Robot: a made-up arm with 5 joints.
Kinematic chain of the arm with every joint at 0, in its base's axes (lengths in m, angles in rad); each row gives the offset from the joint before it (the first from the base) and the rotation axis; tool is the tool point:
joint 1: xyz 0 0 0.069 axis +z
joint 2: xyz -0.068 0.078 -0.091 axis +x
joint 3: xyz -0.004 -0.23 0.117 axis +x
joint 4: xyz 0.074 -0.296 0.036 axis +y
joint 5: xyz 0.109 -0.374 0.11 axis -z
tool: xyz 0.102 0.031 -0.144
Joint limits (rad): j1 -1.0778..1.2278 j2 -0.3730..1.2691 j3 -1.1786..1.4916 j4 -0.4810..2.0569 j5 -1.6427..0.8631
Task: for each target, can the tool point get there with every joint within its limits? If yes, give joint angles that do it. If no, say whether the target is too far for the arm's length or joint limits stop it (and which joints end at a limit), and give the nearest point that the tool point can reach.
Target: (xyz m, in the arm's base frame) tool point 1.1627 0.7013 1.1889
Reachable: no: too far | nearest point 0.5690 0.0130 0.7532 | short by 1.008 m
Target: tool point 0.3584 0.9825 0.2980
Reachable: no: joint limits stop it (at a limit: joint 2, joint 3) | nearest point 0.2094 0.5741 -0.2996 | short by 0.739 m
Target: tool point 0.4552 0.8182 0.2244
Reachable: no: joint limits stop it (at a limit: joint 2, joint 3) | nearest point 0.2944 0.5291 -0.2958 | short by 0.617 m
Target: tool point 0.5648 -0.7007 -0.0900
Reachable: yes | joints 0.4453 0.3941 -0.2984 0.1091 0.5951
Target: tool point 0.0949 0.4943 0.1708
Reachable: no: joint limits stop it (at a limit: joint 2, joint 3) | nearest point 0.1016 0.5294 -0.2793 | short by 0.452 m
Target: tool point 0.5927 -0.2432 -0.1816
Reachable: yes | joints 1.0158 -0.1010 0.5126 0.6052 -0.8863
